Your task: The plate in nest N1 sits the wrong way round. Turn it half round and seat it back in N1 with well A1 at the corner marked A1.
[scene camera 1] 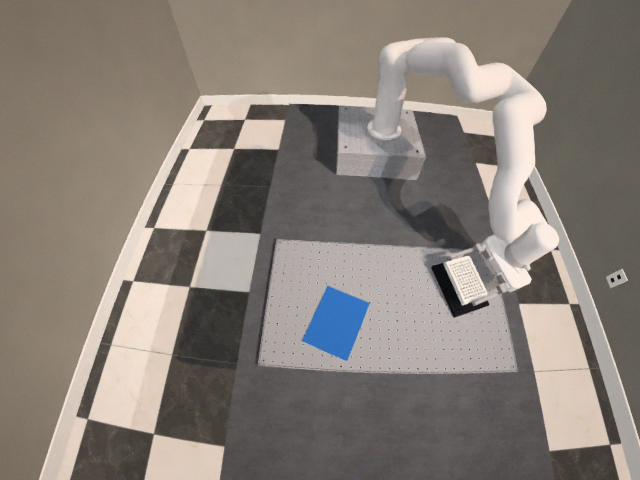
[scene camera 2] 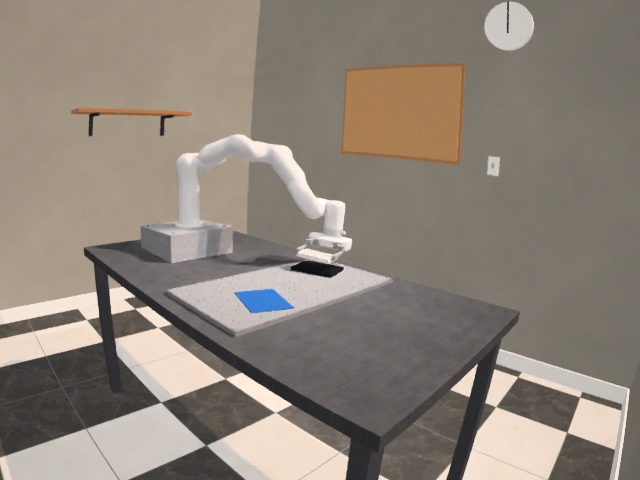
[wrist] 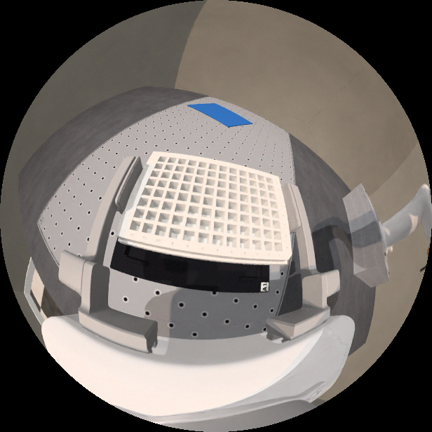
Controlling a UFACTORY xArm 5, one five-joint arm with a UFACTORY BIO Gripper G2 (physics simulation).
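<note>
A white well plate [scene camera 1: 465,279] [scene camera 2: 316,255] [wrist: 210,205] with square wells is held level between the fingers of my gripper [scene camera 1: 466,280] [scene camera 2: 319,254] [wrist: 211,202], which is shut on its two short ends. The plate hangs a little above the black nest [scene camera 1: 447,294] [scene camera 2: 316,269] [wrist: 190,276], with a gap between them in the second scene view. The nest lies on the perforated board, and its far part is hidden under the plate in the wrist view. A small white A1 label [wrist: 264,286] shows at the nest's near right corner in the wrist view. The plate's own lettering is too small to read.
A blue rectangle [scene camera 1: 336,322] [scene camera 2: 264,300] [wrist: 220,114] lies on the grey perforated board [scene camera 1: 403,335] [scene camera 2: 217,304] [wrist: 165,142]. The grey arm base block [scene camera 1: 379,164] [scene camera 2: 186,242] [wrist: 367,235] stands on the dark table [scene camera 1: 382,418] [scene camera 2: 392,335], behind the board.
</note>
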